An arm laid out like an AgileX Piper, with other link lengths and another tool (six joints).
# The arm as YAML. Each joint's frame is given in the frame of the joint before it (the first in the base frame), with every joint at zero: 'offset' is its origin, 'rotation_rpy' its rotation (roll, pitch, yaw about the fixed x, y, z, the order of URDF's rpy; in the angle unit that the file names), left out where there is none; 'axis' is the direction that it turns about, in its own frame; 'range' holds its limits. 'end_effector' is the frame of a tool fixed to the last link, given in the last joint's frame.
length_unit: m
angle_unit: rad
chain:
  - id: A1
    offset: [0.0, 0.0, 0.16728]
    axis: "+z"
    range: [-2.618, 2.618]
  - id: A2
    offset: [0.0, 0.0, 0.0]
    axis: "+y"
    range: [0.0, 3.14]
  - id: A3
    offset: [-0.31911, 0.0, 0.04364]
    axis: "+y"
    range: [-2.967, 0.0]
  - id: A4
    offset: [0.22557, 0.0, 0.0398]
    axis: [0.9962, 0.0, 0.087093]
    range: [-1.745, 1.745]
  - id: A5
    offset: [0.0, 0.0, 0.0]
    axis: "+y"
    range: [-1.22, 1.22]
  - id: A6
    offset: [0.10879, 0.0, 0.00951]
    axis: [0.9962, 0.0, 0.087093]
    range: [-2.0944, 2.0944]
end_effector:
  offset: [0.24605, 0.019, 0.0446]
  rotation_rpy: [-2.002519, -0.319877, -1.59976]
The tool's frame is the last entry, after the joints.
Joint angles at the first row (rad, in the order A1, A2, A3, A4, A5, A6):
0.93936 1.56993 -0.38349 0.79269 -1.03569 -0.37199
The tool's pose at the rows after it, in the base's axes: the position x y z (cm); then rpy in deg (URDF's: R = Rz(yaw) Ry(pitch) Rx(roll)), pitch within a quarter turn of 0, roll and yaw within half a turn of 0:
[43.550 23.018 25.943 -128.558 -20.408 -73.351]
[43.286 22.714 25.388 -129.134 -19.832 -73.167]
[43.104 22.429 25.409 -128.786 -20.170 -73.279]
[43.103 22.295 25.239 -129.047 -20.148 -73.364]
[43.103 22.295 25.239 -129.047 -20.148 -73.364]
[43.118 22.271 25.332 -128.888 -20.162 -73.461]
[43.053 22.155 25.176 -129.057 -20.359 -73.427]
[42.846 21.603 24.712 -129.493 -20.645 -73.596]
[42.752 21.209 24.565 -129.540 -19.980 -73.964]
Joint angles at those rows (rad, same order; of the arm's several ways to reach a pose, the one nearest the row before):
0.93934 1.56993 -0.34192 0.79268 -1.11277 -0.34324
0.93935 1.56991 -0.32237 0.78792 -1.11666 -0.31921
0.93934 1.56993 -0.30538 0.78105 -1.13467 -0.31096
0.93936 1.56991 -0.30376 0.78502 -1.13250 -0.31101
0.93936 1.56991 -0.30376 0.78502 -1.13250 -0.31101
0.93937 1.56991 -0.30373 0.78502 -1.13524 -0.31099
0.93933 1.56992 -0.29834 0.78499 -1.13683 -0.31100
0.93931 1.56993 -0.27795 0.78709 -1.14633 -0.30323
0.93936 1.56989 -0.26594 0.78887 -1.15460 -0.28377

